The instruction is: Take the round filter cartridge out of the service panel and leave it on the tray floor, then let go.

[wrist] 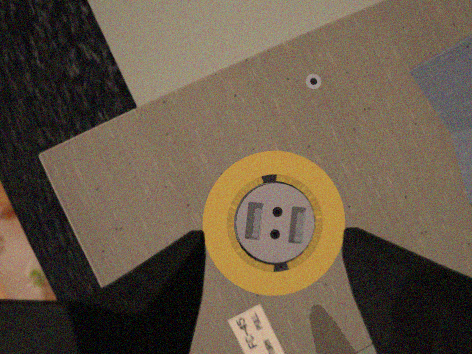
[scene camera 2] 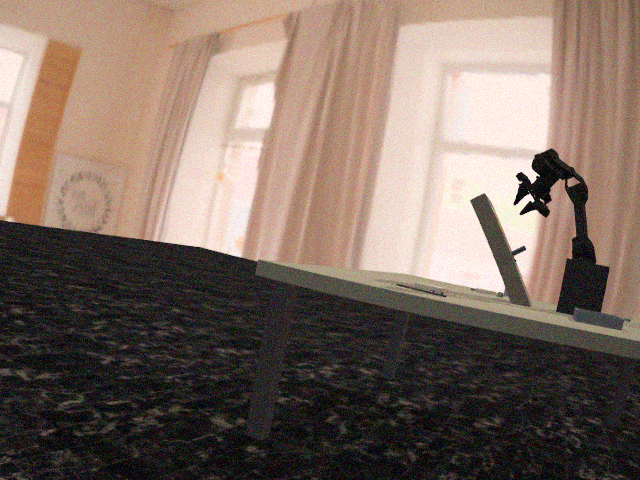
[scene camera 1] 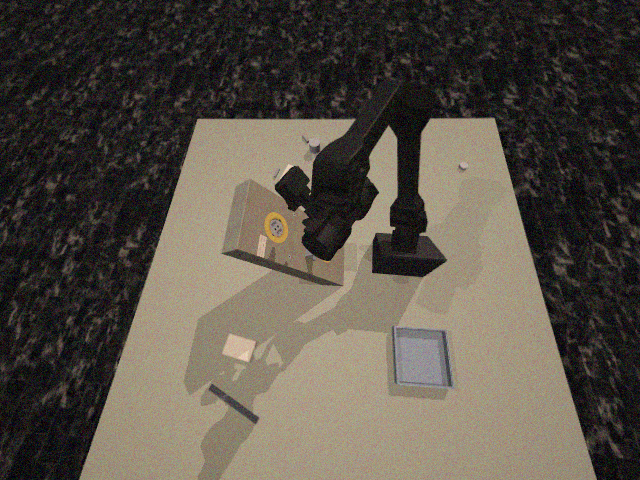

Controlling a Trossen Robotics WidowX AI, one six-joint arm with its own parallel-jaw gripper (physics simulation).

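Note:
The service panel (scene camera 1: 253, 206) (scene camera 2: 498, 248) (wrist: 150, 175) stands tilted on the table. The round grey filter cartridge (scene camera 1: 277, 227) (wrist: 272, 194) sits in its yellow ring (scene camera 1: 268, 235) (wrist: 220, 220), with two slots and two small holes in its face. My gripper (scene camera 1: 303, 214) (scene camera 2: 519, 208) (wrist: 273, 242) is partly open and empty, off the panel's face. In the wrist view its fingertips are on the left and right of the yellow ring, with the cartridge between them in the picture. The blue-grey tray (scene camera 1: 449, 356) (scene camera 2: 599, 317) lies on the table, apart from the panel.
A dark handle (scene camera 2: 519, 250) sticks out low on the panel. A pale label (scene camera 1: 262, 246) (wrist: 255, 330) is below the ring. On the table are a pale square (scene camera 1: 239, 347), a dark bar (scene camera 1: 233, 403), a small cylinder (scene camera 1: 314, 145) and a white disc (scene camera 1: 463, 165).

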